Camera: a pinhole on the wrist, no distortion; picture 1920 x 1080 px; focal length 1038.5 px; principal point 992.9 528.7 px. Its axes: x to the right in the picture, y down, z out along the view. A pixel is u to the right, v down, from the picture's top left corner.
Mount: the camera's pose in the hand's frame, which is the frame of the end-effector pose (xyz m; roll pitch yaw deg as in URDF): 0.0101 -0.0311 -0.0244 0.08 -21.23 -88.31
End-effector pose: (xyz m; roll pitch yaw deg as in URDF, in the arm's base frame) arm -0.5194 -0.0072 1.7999 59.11 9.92 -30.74
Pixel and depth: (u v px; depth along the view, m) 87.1 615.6 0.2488
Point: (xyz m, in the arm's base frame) -0.4456 -0.0235 2.0826
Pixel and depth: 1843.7 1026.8 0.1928
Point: -0.5492 -0.2649 1.8001
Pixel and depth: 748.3 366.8 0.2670
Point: -0.5755 -0.1018 2.0120
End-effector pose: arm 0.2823 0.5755 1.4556 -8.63 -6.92 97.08
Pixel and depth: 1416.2 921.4 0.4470
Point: 0.2324 0.6924 1.9322
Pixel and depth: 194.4 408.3 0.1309
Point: 0.1675 0.5465 1.4982
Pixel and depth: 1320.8 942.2 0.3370
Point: 0.2249 0.6720 1.7958
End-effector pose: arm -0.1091 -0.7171 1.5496 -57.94 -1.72 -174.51
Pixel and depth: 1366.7 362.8 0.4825
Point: 0.0054 -1.1107 1.8240
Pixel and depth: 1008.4 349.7 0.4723
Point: 0.0112 -1.1314 1.6584
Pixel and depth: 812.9 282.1 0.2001
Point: -0.0522 -0.8774 1.5665
